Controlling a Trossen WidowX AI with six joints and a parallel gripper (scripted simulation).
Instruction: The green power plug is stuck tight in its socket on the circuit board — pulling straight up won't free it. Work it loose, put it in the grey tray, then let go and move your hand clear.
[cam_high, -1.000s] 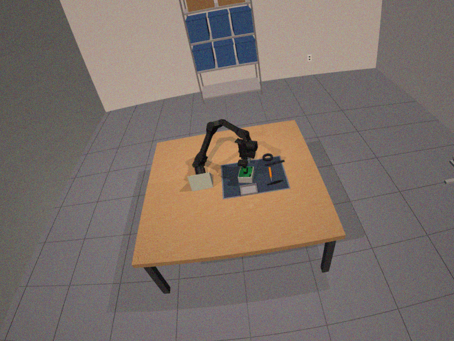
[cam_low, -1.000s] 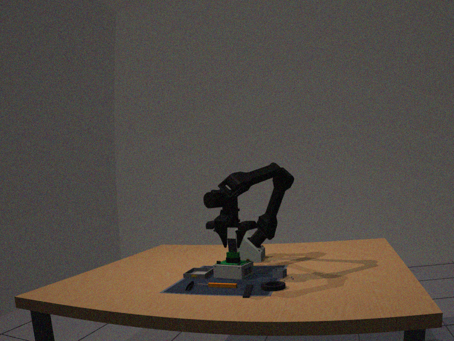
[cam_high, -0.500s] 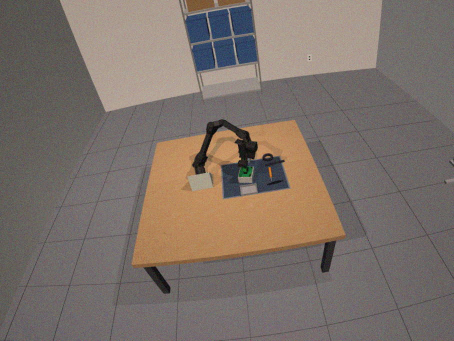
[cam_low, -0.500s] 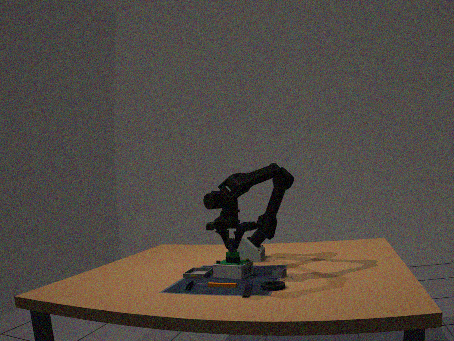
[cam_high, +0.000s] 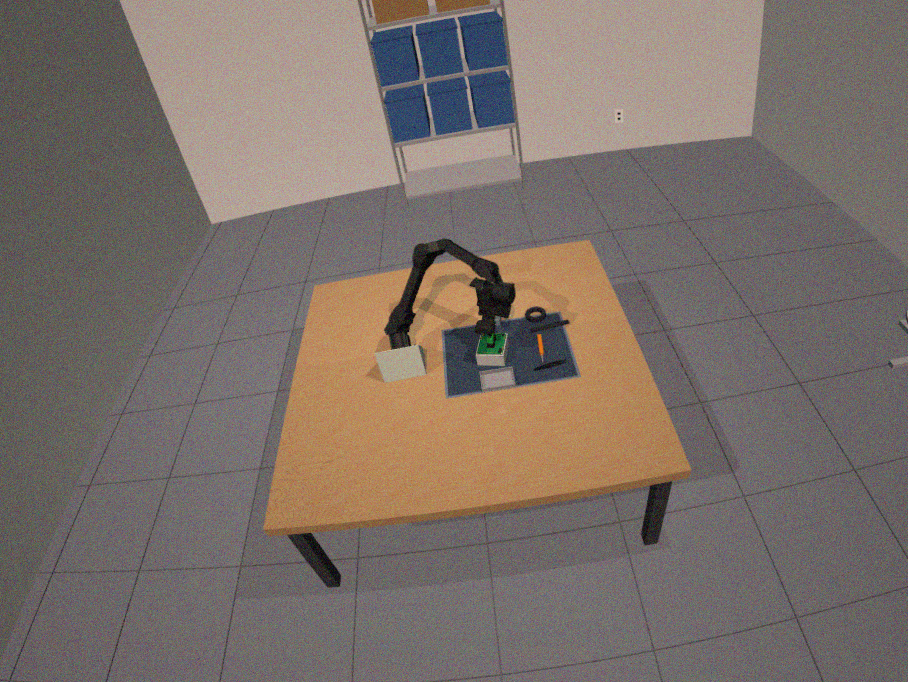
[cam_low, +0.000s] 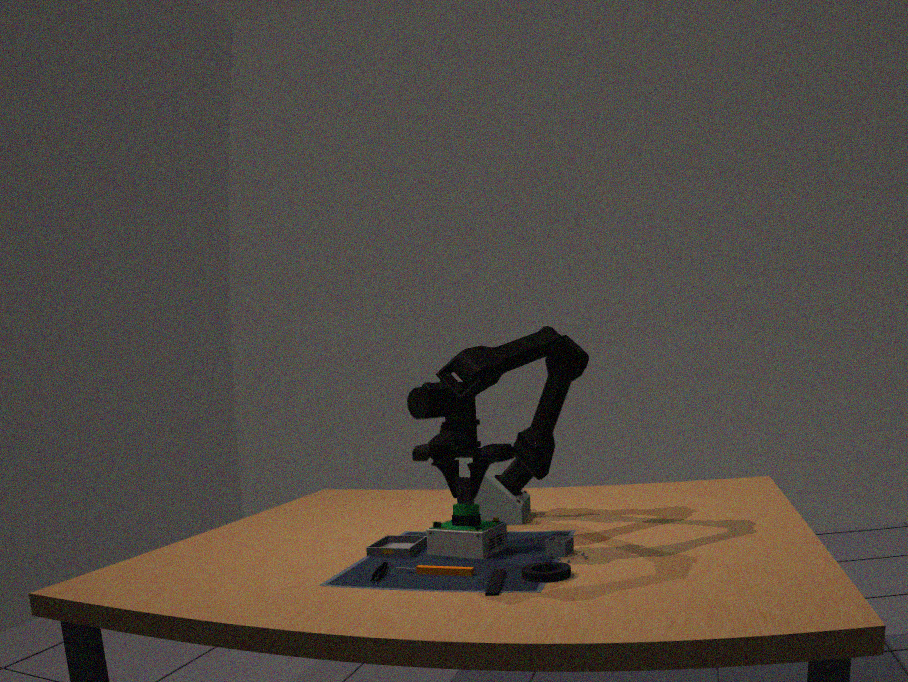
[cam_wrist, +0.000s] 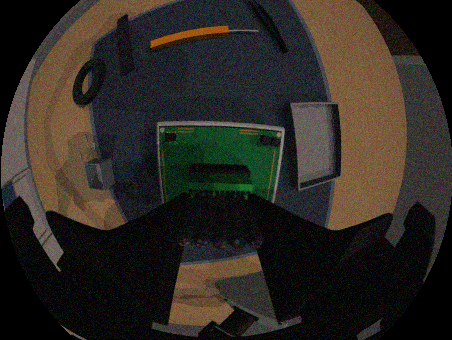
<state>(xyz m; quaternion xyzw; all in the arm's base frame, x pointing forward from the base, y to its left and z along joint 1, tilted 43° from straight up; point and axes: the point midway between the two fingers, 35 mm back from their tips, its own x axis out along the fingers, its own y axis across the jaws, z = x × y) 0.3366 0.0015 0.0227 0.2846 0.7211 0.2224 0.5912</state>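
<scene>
My gripper tip is 20 mm above the green power plug. From my gripper tip the other things lie so: dark blue mat: 110 mm below, 50 mm ahead; then grey tray: 140 mm to the right, 100 mm below, 10 mm ahead; then orange screwdriver: 170 mm ahead, 100 mm below, 20 mm to the left.
</scene>
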